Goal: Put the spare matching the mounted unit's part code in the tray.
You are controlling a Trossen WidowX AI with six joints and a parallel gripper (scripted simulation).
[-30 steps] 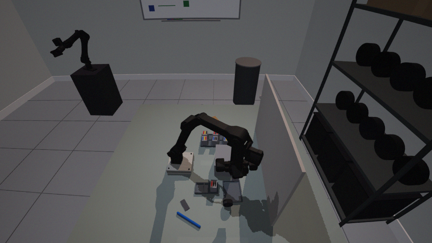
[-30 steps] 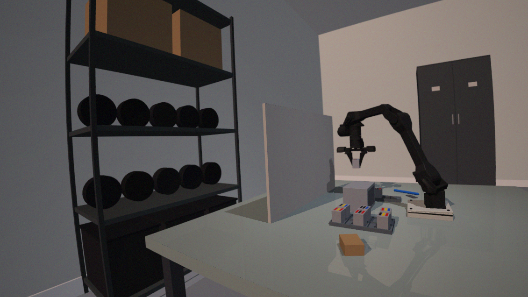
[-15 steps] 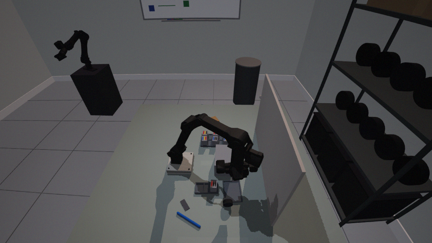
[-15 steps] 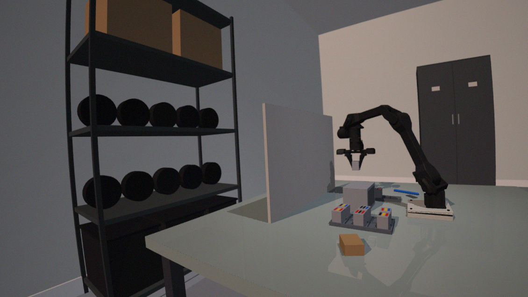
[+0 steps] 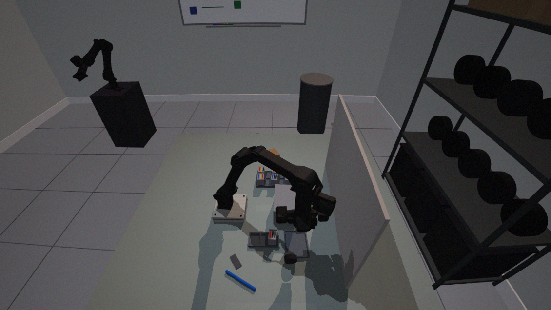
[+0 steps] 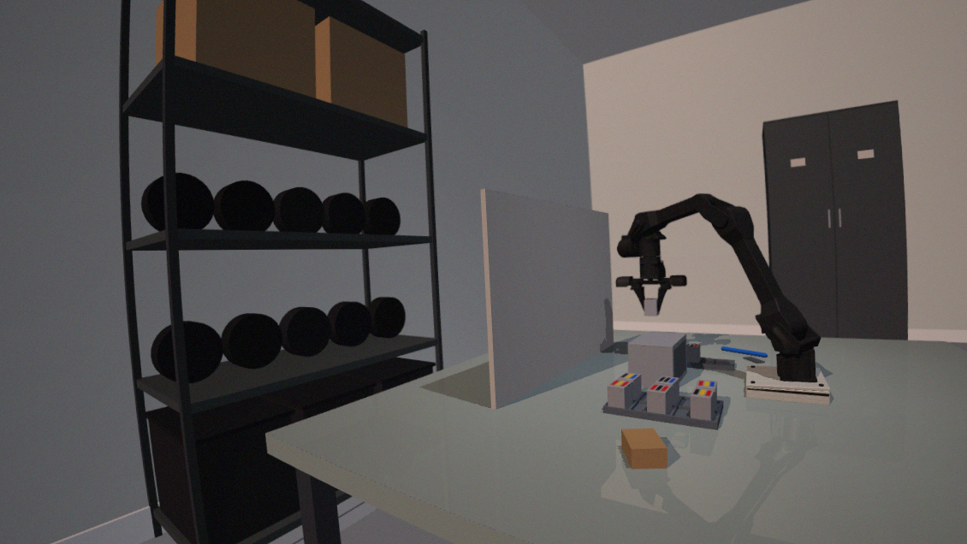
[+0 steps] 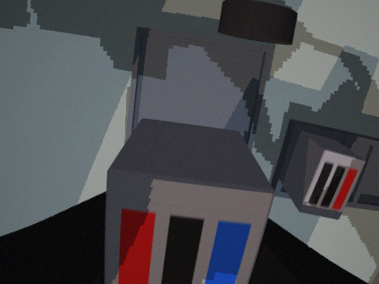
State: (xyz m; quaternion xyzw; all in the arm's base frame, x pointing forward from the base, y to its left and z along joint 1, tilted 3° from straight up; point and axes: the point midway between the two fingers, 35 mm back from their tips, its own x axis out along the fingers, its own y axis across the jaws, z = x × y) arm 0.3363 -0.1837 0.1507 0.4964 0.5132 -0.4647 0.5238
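My gripper tip is 14 cm above the dark tray and 1 cm past it. Round my gripper tip: black tape roll (12 cm below, 8 cm to the right, 3 cm behind); then low grey holder (15 cm behind, 13 cm below, 1 cm to the left); then grey mounted unit (19 cm to the left, 9 cm below, 6 cm behind).
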